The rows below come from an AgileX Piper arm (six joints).
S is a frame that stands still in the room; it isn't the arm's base.
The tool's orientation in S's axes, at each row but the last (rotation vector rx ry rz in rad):
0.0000 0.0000 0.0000
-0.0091 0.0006 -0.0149
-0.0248 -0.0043 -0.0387
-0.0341 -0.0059 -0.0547
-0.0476 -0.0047 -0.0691
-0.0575 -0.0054 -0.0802
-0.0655 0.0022 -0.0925
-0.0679 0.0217 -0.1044
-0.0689 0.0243 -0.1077
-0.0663 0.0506 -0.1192
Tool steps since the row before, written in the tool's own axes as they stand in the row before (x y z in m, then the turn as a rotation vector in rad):
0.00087 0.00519 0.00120 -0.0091 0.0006 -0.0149
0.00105 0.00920 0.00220 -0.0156 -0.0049 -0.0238
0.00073 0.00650 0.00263 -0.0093 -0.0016 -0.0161
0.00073 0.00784 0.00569 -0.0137 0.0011 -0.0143
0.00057 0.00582 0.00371 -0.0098 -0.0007 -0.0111
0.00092 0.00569 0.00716 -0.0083 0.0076 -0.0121
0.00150 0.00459 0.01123 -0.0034 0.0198 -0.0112
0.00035 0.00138 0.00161 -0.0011 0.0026 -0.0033
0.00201 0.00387 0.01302 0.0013 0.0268 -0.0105
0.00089 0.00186 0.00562 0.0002 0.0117 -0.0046
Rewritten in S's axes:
0.00087 0.00519 0.00120 -0.0091 0.0006 -0.0149
0.00119 0.00920 0.00212 -0.0157 -0.0049 -0.0237
0.00097 0.00653 0.00247 -0.0093 -0.0016 -0.0161
0.00113 0.00798 0.00543 -0.0135 0.0014 -0.0144
0.00096 0.00594 0.00343 -0.0098 -0.0006 -0.0111
0.00135 0.00600 0.00683 -0.0076 0.0075 -0.0126
0.00198 0.00515 0.01091 -0.0016 0.0193 -0.0125
0.00053 0.00144 0.00150 -0.0009 0.0025 -0.0035
0.00277 0.00450 0.01267 0.0039 0.0257 -0.0124
0.00141 0.00209 0.00543 0.0013 0.0113 -0.0054

